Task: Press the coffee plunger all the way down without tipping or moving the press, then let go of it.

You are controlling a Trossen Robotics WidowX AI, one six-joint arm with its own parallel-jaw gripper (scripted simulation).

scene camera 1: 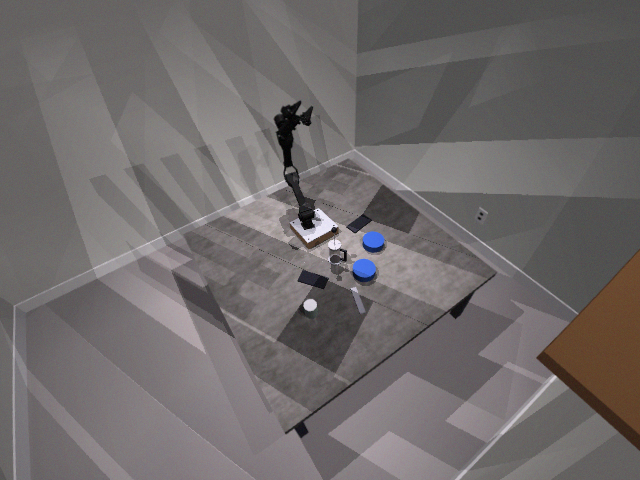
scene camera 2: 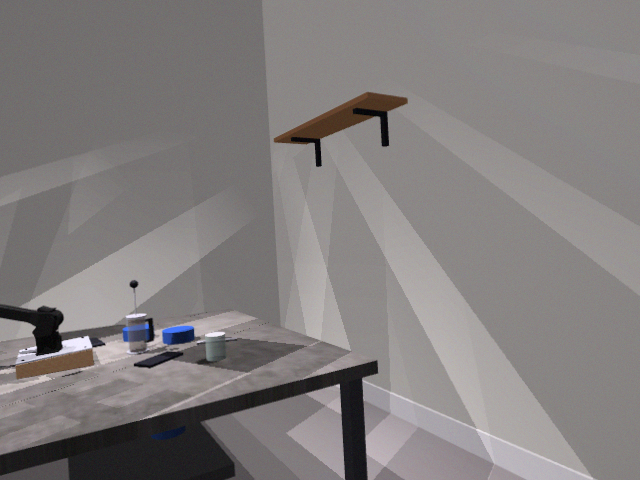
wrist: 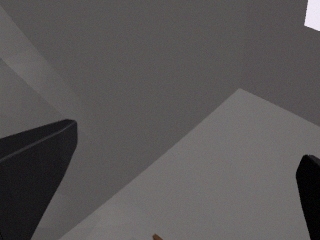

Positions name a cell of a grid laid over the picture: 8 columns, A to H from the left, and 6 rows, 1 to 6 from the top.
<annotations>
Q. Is my gripper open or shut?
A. Open.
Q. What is my gripper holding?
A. Nothing.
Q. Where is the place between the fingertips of my gripper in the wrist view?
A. At E4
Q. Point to a coffee press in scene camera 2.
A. B5
</annotations>
